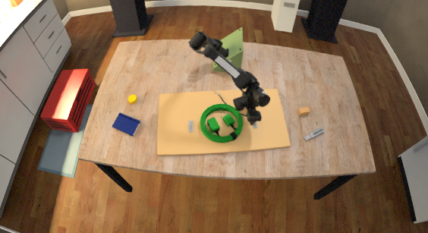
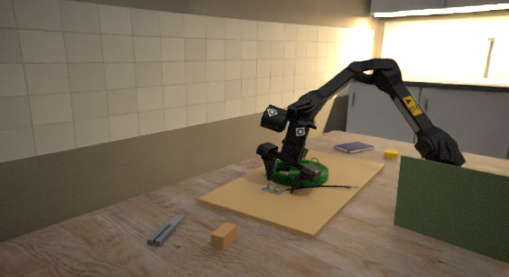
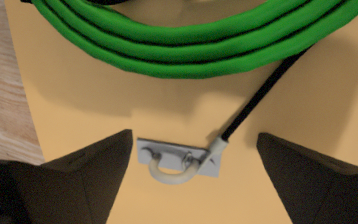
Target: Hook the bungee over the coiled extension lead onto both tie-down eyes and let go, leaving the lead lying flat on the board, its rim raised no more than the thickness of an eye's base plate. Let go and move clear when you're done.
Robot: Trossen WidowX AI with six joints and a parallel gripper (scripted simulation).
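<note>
My hand is 40 mm short of the coiled extension lead, 130 mm to the left of it and 30 mm above it. The rest, counted from my hand: grey clamp (70 mm ahead, 340 mm to the left, 50 mm below); then yellow disc (80 mm behind, 610 mm to the right, 50 mm below).
</note>
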